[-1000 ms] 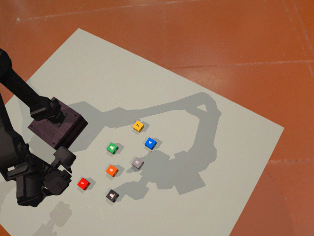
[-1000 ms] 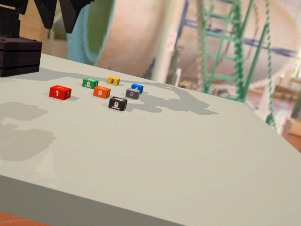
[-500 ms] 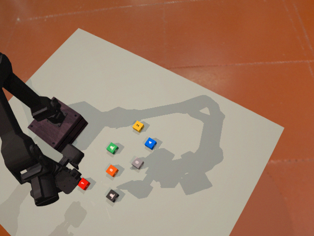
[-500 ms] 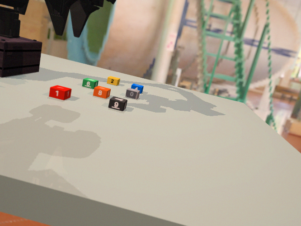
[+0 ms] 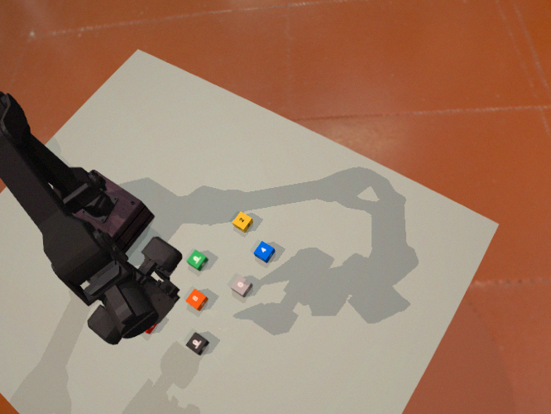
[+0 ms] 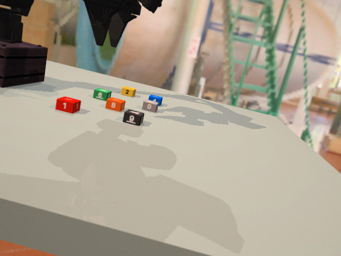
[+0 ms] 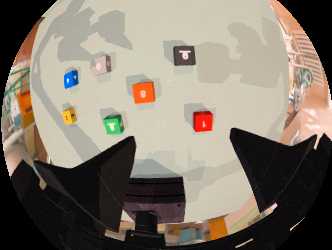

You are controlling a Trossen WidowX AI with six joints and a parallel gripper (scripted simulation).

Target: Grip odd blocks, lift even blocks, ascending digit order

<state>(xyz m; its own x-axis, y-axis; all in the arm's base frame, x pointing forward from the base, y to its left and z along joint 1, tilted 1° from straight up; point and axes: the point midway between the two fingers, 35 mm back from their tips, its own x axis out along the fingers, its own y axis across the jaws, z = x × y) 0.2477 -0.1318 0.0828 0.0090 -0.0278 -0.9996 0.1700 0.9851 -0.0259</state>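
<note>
Now: the grey block 11 cm ahead of my gripper tip, 11 cm to the left of it and 12 cm below it. Round my gripper tip: red block: 4 cm behind, 4 cm to the right, 12 cm below; then black block: 8 cm ahead, 3 cm to the right, 12 cm below; then orange block: 3 cm ahead, 5 cm to the left, 12 cm below.
</note>
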